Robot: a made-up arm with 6 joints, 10 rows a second.
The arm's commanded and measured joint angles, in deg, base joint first. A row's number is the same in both.
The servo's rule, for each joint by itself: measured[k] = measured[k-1] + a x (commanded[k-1-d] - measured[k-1]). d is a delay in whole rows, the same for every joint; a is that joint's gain. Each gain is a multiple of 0.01, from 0.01 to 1. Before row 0 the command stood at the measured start. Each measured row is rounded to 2 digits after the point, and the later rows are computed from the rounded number. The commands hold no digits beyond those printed.
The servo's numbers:
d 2
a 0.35 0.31 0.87 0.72 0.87 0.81
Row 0, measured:
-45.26, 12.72, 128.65, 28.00, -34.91, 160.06
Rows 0 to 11, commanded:
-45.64, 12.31, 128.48, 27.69, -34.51, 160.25
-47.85, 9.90, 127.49, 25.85, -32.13, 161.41
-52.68, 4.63, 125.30, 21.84, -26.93, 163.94
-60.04, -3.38, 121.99, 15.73, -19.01, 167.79
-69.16, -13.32, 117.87, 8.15, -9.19, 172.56
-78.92, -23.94, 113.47, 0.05, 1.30, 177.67
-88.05, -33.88, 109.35, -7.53, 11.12, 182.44
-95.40, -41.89, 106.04, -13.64, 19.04, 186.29
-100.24, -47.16, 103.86, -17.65, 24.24, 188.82
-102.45, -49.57, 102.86, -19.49, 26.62, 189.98
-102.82, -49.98, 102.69, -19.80, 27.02, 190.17
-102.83, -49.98, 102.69, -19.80, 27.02, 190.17
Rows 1 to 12, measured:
-45.26, 12.72, 128.65, 28.00, -34.91, 160.06
-45.26, 12.72, 128.65, 28.00, -34.91, 160.06
-45.39, 12.59, 128.50, 27.78, -34.56, 160.21
-46.25, 11.76, 127.62, 26.39, -32.45, 161.18
-48.50, 9.55, 125.60, 23.11, -27.65, 163.42
-52.54, 5.54, 122.46, 17.80, -20.13, 166.96
-58.36, -0.31, 118.47, 10.85, -10.61, 171.50
-65.56, -7.64, 114.12, 3.07, -0.25, 176.50
-73.43, -15.77, 109.97, -4.56, 9.64, 181.31
-81.12, -23.87, 106.55, -11.10, 17.82, 185.34
-87.81, -31.09, 104.21, -15.82, 23.41, 188.16
-92.93, -36.82, 103.04, -18.46, 26.20, 189.63

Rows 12 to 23, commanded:
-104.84, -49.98, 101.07, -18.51, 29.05, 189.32
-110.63, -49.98, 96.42, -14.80, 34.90, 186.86
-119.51, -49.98, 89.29, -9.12, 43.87, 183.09
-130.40, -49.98, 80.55, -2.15, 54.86, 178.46
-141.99, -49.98, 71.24, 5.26, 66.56, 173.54
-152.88, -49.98, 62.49, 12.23, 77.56, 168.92
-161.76, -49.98, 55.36, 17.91, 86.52, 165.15
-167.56, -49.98, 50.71, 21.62, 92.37, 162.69
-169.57, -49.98, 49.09, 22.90, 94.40, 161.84
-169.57, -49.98, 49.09, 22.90, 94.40, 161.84
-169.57, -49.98, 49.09, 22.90, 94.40, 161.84
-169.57, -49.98, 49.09, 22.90, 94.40, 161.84
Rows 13 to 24, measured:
-96.39, -40.90, 102.74, -19.42, 26.91, 190.07
-98.64, -43.71, 102.70, -19.69, 27.01, 190.15
-100.81, -45.65, 101.28, -18.84, 28.78, 189.48
-104.25, -46.99, 97.05, -15.93, 34.10, 187.36
-109.59, -47.92, 90.30, -11.03, 42.60, 183.90
-116.87, -48.56, 81.82, -4.64, 53.27, 179.49
-125.66, -49.00, 72.62, 2.49, 64.83, 174.67
-135.19, -49.30, 63.81, 9.50, 75.91, 170.01
-144.49, -49.51, 56.46, 15.56, 85.14, 166.07
-152.56, -49.66, 51.46, 19.92, 91.43, 163.33
-158.51, -49.76, 49.40, 22.07, 94.01, 162.12
-162.38, -49.83, 49.13, 22.67, 94.35, 161.89

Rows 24 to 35, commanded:
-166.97, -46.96, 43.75, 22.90, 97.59, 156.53
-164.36, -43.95, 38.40, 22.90, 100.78, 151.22
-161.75, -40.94, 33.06, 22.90, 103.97, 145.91
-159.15, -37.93, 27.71, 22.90, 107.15, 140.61
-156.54, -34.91, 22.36, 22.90, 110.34, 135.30
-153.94, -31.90, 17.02, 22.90, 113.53, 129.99
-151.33, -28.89, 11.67, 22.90, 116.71, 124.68
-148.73, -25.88, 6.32, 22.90, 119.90, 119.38
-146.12, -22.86, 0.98, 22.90, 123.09, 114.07
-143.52, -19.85, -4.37, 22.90, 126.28, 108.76
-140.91, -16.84, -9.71, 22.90, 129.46, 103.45
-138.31, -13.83, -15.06, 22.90, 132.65, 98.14
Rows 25 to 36, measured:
-164.90, -49.88, 49.10, 22.84, 94.39, 161.85
-166.53, -49.91, 49.09, 22.88, 94.40, 161.84
-166.68, -49.00, 44.44, 22.89, 97.18, 157.54
-165.87, -47.43, 39.19, 22.90, 100.31, 152.42
-164.43, -45.42, 33.86, 22.90, 103.49, 147.15
-162.58, -43.10, 28.51, 22.90, 106.67, 141.85
-160.47, -40.56, 23.16, 22.90, 109.86, 136.54
-158.18, -37.88, 17.82, 22.90, 113.05, 131.23
-155.78, -35.09, 12.47, 22.90, 116.23, 125.92
-153.31, -32.23, 7.12, 22.90, 119.42, 120.62
-150.79, -29.33, 1.78, 22.90, 122.61, 115.31
-148.25, -26.39, -3.57, 22.90, 125.80, 110.00

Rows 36 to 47, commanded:
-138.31, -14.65, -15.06, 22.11, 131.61, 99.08
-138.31, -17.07, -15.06, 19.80, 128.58, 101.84
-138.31, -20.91, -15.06, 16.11, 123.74, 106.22
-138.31, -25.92, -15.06, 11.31, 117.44, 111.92
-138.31, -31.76, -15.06, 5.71, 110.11, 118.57
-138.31, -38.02, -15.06, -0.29, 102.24, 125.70
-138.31, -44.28, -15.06, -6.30, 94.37, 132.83
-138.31, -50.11, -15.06, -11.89, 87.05, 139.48
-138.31, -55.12, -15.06, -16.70, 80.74, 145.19
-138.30, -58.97, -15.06, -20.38, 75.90, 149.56
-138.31, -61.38, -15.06, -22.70, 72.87, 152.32
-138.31, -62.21, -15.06, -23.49, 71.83, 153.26
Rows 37 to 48, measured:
-145.68, -23.43, -8.91, 22.90, 128.98, 104.69
-143.10, -20.45, -14.26, 22.90, 132.17, 99.38
-141.42, -18.65, -14.96, 22.33, 131.68, 99.14
-140.33, -18.16, -15.05, 20.51, 128.98, 101.33
-139.62, -19.01, -15.06, 17.34, 124.42, 105.29
-139.16, -21.15, -15.06, 13.00, 118.35, 110.66
-138.86, -24.44, -15.06, 7.75, 111.18, 117.07
-138.67, -28.65, -15.06, 1.96, 103.40, 124.06
-138.54, -33.50, -15.06, -3.99, 95.54, 131.16
-138.46, -38.65, -15.06, -9.68, 88.15, 137.90
-138.41, -43.76, -15.06, -14.73, 81.70, 143.80
-138.37, -48.48, -15.06, -18.80, 76.65, 148.47

